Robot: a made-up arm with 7 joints. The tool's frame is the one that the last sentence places.
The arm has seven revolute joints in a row. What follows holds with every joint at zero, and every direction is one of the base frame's. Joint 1 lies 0.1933 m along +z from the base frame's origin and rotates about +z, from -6.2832 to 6.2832 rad. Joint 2 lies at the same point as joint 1 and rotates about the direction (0, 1, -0.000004), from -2.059 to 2.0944 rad. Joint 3 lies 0.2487 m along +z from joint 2 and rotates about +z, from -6.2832 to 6.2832 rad. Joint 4 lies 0.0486 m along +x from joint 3 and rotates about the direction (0, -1, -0.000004), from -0.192 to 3.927 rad. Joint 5 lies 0.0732 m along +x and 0.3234 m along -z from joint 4 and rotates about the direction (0, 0.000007, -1), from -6.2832 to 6.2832 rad. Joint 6 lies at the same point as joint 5 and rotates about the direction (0, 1, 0.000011), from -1.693 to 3.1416 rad. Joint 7 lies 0.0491 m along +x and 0.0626 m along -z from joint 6 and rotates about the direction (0, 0.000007, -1), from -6.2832 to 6.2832 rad. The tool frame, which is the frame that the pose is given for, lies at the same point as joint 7; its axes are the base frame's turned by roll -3.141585, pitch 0 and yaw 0 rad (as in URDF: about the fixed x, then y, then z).
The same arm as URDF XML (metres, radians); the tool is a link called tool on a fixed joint. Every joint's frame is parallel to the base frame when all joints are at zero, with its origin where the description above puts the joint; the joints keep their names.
<robot name="arm">
  <joint name="joint 1" type="revolute">
    <parent link="base_link"/>
    <child link="link1"/>
    <origin xyz="0 0 0.1933"/>
    <axis xyz="0 0 1"/>
    <limit lower="-6.2832" upper="6.2832"/>
  </joint>
  <joint name="joint 2" type="revolute">
    <parent link="link1"/>
    <child link="link2"/>
    <origin xyz="0 0 0"/>
    <axis xyz="0 1 0"/>
    <limit lower="-2.059" upper="2.0944"/>
  </joint>
  <joint name="joint 3" type="revolute">
    <parent link="link2"/>
    <child link="link3"/>
    <origin xyz="0 0 0.2487"/>
    <axis xyz="0 0 1"/>
    <limit lower="-6.2832" upper="6.2832"/>
  </joint>
  <joint name="joint 4" type="revolute">
    <parent link="link3"/>
    <child link="link4"/>
    <origin xyz="0.0486 0 0"/>
    <axis xyz="0 -1 0"/>
    <limit lower="-0.192" upper="3.927"/>
  </joint>
  <joint name="joint 5" type="revolute">
    <parent link="link4"/>
    <child link="link5"/>
    <origin xyz="0.0732 0 -0.3234"/>
    <axis xyz="0 0 -1"/>
    <limit lower="-6.2832" upper="6.2832"/>
  </joint>
  <joint name="joint 6" type="revolute">
    <parent link="link5"/>
    <child link="link6"/>
    <origin xyz="0 0 0"/>
    <axis xyz="0 1 0"/>
    <limit lower="-1.693" upper="3.1416"/>
  </joint>
  <joint name="joint 7" type="revolute">
    <parent link="link6"/>
    <child link="link7"/>
    <origin xyz="0.0491 0 -0.0626"/>
    <axis xyz="0 0 -1"/>
    <limit lower="-6.2832" upper="6.2832"/>
  </joint>
  <joint name="tool_joint" type="fixed">
    <parent link="link7"/>
    <child link="tool"/>
    <origin xyz="0 0 0" rpy="-3.1416 0 0"/>
  </joint>
  <link name="base_link"/>
  <link name="link1"/>
  <link name="link2"/>
  <link name="link3"/>
  <link name="link4"/>
  <link name="link5"/>
  <link name="link6"/>
  <link name="link7"/>
  <link name="tool"/>
</robot>

